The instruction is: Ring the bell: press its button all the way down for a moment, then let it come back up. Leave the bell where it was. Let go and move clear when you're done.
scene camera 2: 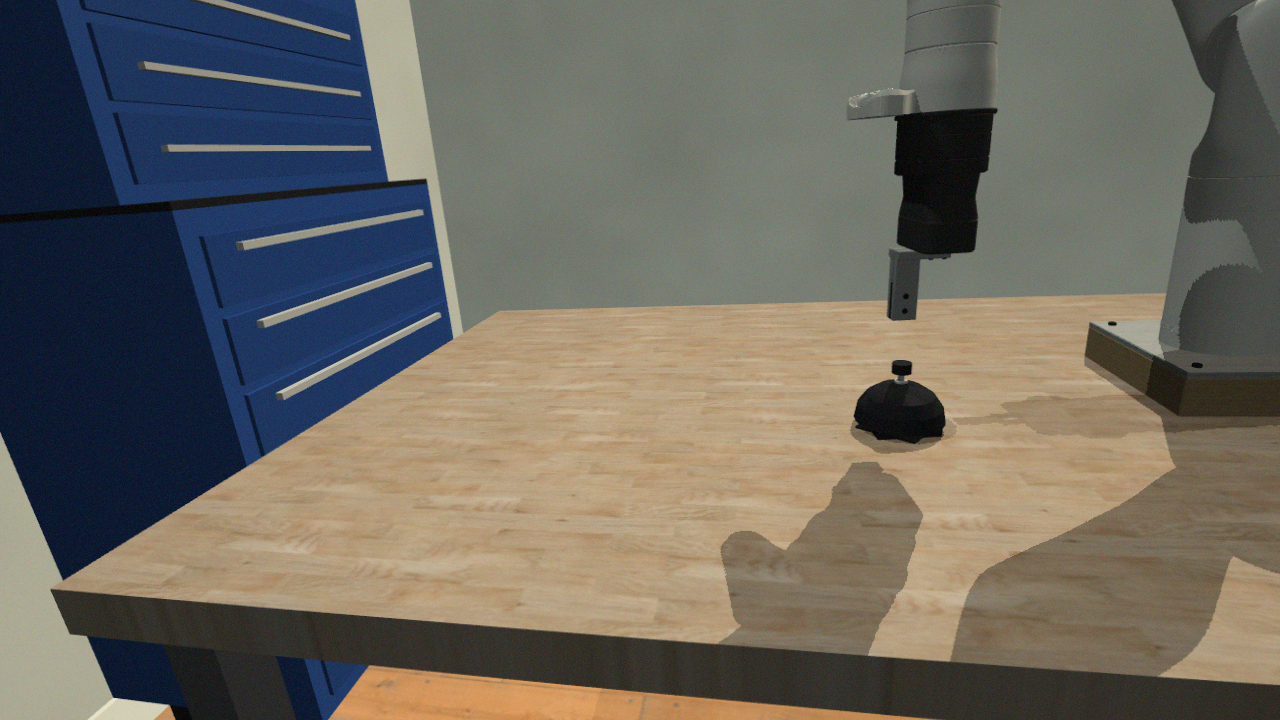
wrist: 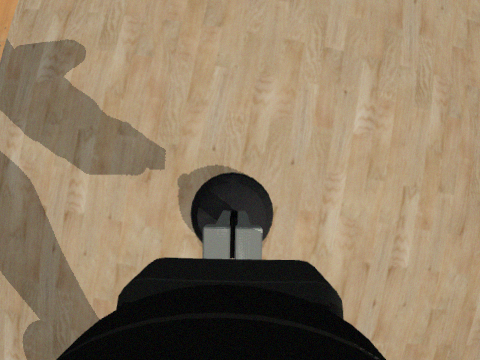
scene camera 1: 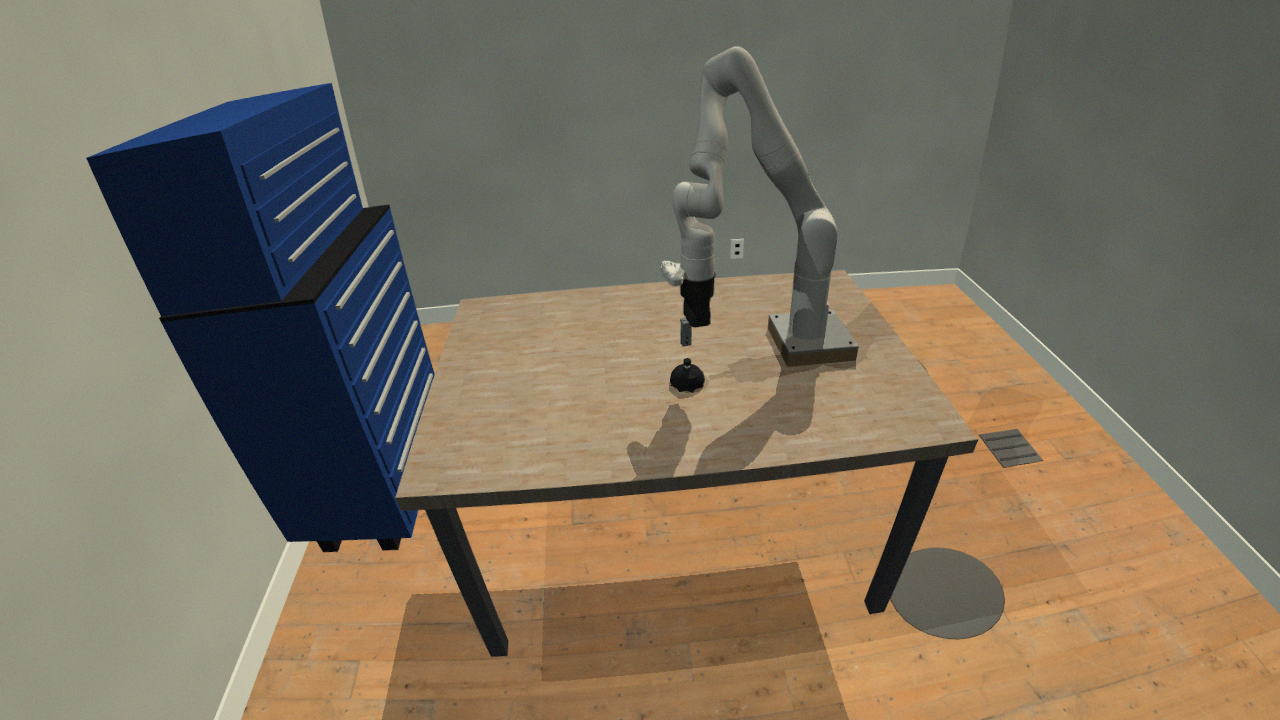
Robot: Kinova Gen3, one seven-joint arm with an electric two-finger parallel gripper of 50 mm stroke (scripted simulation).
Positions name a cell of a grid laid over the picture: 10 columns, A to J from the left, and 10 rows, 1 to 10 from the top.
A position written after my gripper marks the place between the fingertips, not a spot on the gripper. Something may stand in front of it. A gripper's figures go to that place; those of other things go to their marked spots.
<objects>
My gripper (scene camera 2: H5): 0.64 m from the lens. A black dome-shaped bell (scene camera 2: G6) is 0.63 m from the lens.
</objects>
